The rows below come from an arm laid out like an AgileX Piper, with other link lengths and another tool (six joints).
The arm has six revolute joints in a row. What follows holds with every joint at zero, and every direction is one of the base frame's.
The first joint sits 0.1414 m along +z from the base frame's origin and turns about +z.
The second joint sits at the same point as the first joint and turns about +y.
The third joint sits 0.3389 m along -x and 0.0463 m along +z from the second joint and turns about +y.
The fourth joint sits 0.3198 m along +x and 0.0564 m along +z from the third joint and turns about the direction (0.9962, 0, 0.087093).
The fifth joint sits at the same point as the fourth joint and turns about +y.
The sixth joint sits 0.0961 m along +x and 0.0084 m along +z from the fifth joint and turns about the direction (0.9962, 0, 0.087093).
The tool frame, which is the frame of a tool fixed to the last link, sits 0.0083 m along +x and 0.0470 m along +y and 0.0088 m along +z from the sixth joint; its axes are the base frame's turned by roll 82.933, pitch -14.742 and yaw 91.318 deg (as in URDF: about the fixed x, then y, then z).
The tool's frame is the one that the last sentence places.
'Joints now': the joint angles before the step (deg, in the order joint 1, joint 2, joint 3, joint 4, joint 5, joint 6). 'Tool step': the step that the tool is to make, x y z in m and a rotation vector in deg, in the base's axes. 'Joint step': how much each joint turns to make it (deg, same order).
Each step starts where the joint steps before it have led.
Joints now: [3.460, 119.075, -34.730, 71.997, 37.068, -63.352]
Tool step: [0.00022, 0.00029, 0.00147, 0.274, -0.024, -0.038]
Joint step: [-0.001, -0.195, 0.000, 0.000, 0.295, 0.109]
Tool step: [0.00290, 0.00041, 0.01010, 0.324, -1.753, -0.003]
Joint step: [0.002, -1.837, -0.001, 0.049, 0.223, 0.000]
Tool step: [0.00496, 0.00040, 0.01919, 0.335, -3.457, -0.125]
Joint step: [0.000, -3.537, 0.001, 0.108, 0.106, 0.056]
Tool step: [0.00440, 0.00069, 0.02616, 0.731, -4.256, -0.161]
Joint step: [0.000, -4.668, 0.000, -0.001, 0.493, 0.385]
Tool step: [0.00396, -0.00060, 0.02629, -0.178, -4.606, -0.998]
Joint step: [-0.001, -4.925, 0.000, 0.001, -0.671, 0.929]
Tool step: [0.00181, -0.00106, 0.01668, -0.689, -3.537, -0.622]
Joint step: [0.000, -3.248, -0.001, -0.002, -1.108, 0.173]
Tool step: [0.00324, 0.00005, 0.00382, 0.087, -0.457, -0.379]
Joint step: [0.000, -0.346, -0.535, -0.238, 0.001, 0.742]
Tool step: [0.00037, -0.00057, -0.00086, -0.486, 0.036, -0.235]
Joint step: [0.000, 0.001, 0.000, -0.350, -0.489, 0.387]
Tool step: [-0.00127, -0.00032, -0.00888, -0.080, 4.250, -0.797]
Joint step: [0.000, 1.388, -0.045, -3.045, 0.771, 4.748]
